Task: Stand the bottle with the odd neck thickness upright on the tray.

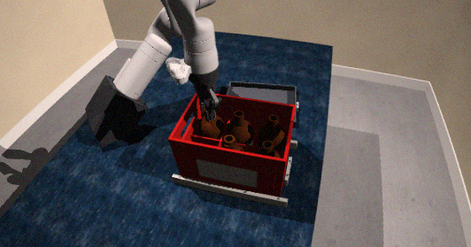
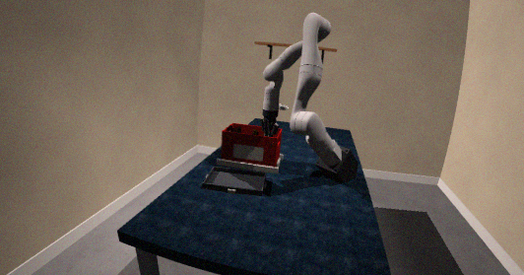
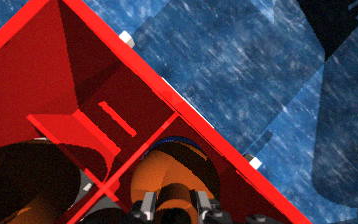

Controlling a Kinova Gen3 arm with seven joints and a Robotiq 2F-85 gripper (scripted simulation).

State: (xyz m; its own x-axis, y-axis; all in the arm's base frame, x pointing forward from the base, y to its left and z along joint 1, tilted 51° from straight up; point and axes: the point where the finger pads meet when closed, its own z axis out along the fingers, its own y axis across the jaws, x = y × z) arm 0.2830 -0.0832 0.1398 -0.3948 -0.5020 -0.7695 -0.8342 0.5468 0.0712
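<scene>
The crate is 90 mm ahead of my hand, 10 mm to the right of it and 70 mm below it. Round my hand: grey tray (10 mm ahead, 250 mm to the left, 140 mm below).
</scene>
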